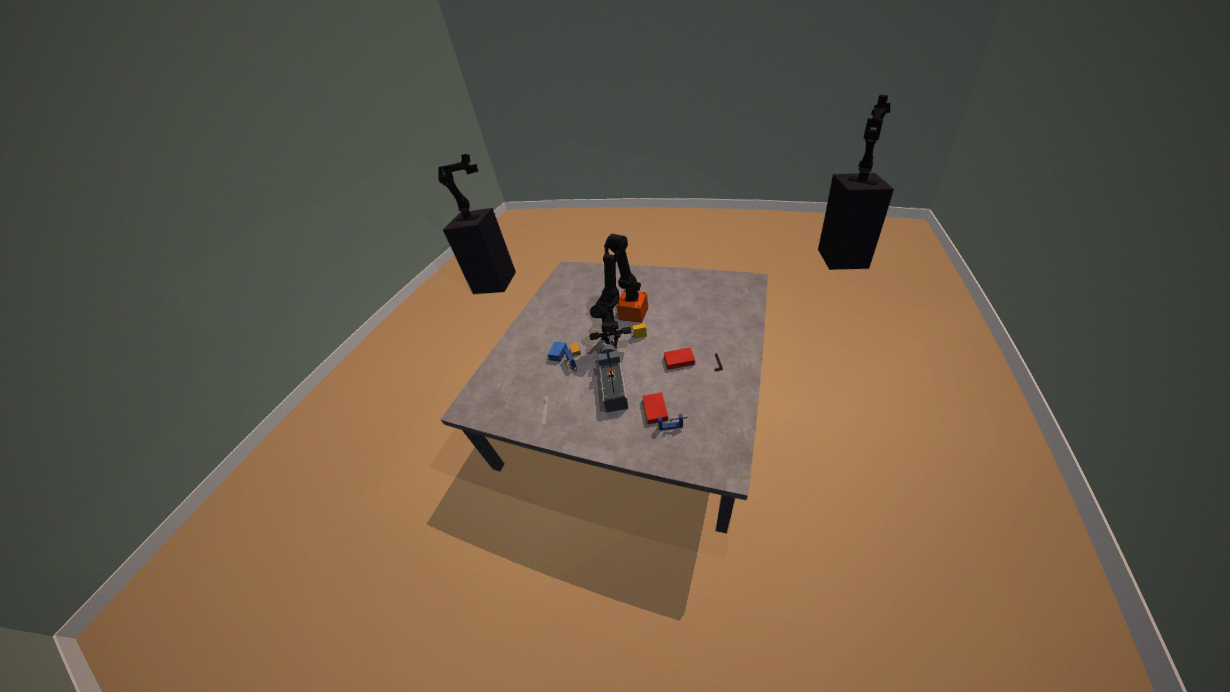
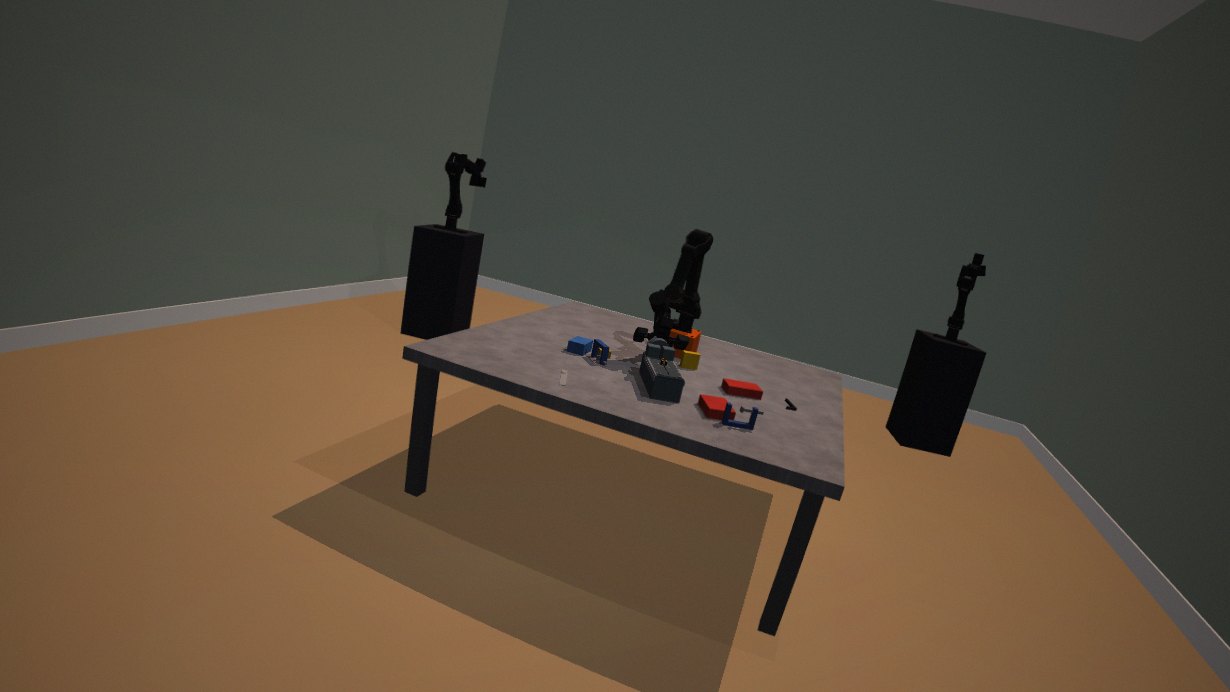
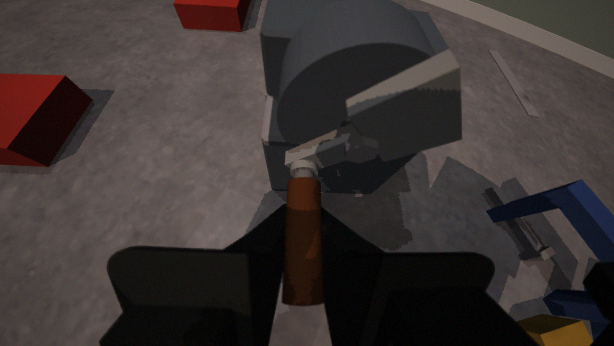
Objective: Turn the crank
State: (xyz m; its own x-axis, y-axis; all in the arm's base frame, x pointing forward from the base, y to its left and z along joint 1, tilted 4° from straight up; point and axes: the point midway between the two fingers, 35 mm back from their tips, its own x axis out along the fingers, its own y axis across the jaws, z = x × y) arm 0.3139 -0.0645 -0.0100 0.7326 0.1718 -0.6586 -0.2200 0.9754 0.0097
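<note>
Right now my gripper tip is 150 mm short of the red pointer, 10 mm to the right of it and 40 mm below it. Round my gripper tip: yellow cube: 160 mm behind, 100 mm to the left, 20 mm below; blue block: 40 mm behind, 280 mm to the right, 20 mm below; brown crank handle: 20 mm behind, 30 mm above.
</note>
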